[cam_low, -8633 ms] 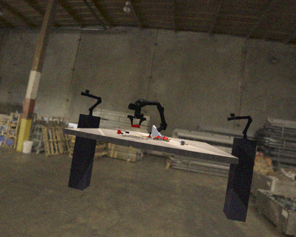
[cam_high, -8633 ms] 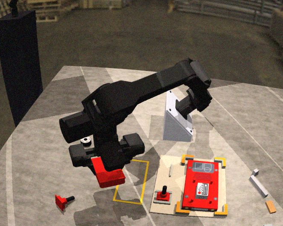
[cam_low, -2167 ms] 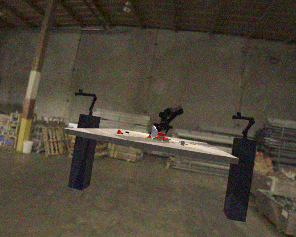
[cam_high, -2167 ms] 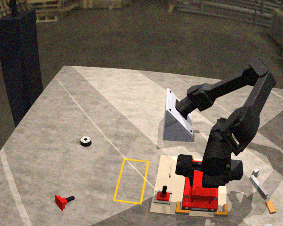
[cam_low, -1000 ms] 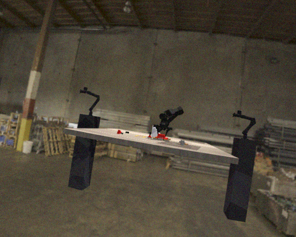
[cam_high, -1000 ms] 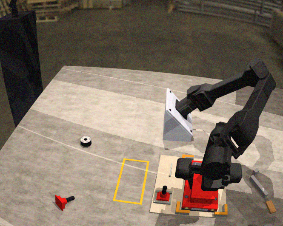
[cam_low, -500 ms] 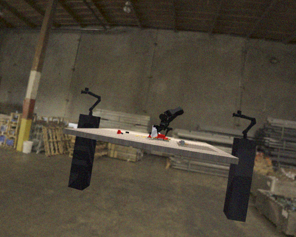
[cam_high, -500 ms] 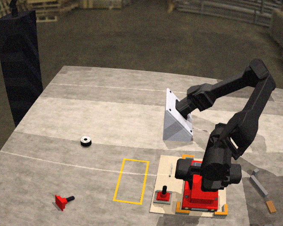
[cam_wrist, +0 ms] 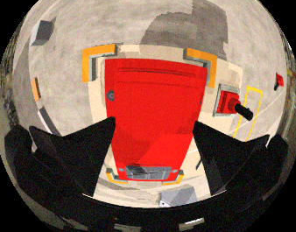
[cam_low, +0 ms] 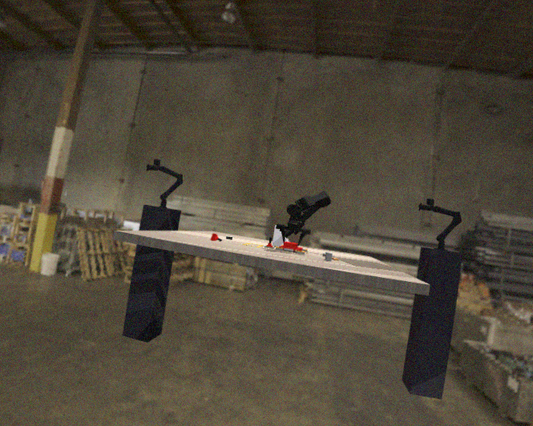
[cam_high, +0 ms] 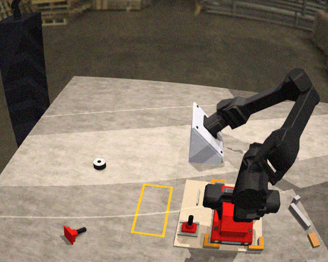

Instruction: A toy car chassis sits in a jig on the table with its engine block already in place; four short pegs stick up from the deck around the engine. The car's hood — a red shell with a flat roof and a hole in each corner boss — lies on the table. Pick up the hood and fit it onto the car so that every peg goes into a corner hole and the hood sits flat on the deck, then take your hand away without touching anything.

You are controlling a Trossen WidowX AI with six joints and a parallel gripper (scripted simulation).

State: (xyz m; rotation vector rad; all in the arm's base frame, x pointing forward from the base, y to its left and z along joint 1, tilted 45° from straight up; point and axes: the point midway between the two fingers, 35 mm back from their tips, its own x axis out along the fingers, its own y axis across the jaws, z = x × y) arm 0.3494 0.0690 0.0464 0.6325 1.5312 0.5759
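My gripper tip is right at the red hood. The rest, counted from my gripper tip: grey engine block (2 cm below).
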